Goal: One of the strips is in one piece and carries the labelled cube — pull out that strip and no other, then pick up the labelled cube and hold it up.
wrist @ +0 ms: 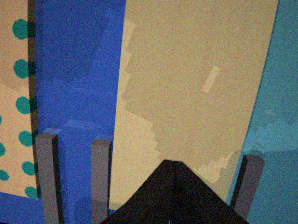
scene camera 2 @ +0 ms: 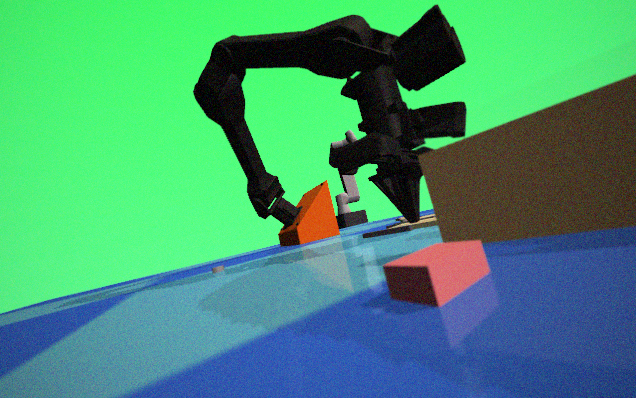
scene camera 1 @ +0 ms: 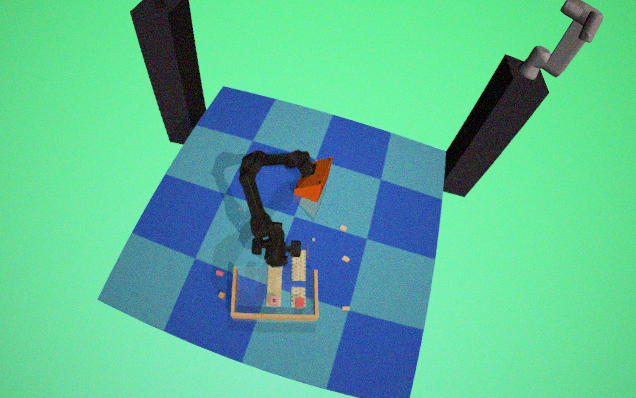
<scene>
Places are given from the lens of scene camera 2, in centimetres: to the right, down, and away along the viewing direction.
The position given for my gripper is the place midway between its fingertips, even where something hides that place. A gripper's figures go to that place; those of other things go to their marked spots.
my gripper [scene camera 2: 414, 222]: 12, 3, 29
pink block [scene camera 2: 432, 276]: 3, 2, 6
</scene>
